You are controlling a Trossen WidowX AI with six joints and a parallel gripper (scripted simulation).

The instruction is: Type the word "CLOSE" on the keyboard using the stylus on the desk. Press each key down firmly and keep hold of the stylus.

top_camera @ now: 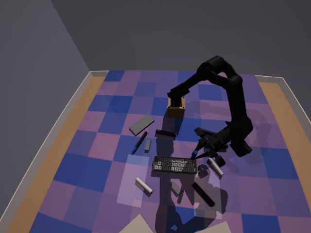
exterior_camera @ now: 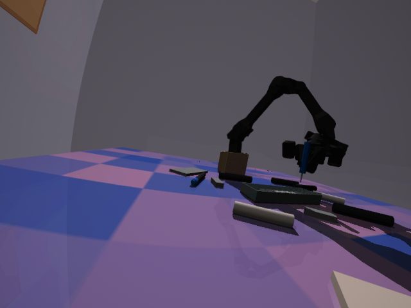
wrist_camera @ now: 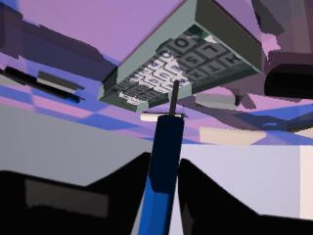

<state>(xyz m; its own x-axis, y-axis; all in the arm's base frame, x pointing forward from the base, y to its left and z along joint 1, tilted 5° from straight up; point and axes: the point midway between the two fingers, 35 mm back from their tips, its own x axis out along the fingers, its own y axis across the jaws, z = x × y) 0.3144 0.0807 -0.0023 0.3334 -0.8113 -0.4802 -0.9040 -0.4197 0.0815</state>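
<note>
Right now my gripper tip is 12 cm short of the small grey block, 8 cm to the left of it and 10 cm above it. From my gripper tip the other things lie so: grey slab: 24 cm behind, 27 cm to the right, 10 cm below; then blue-tipped pen: 10 cm behind, 29 cm to the right, 10 cm below; then blue stylus: 1 cm below.
</note>
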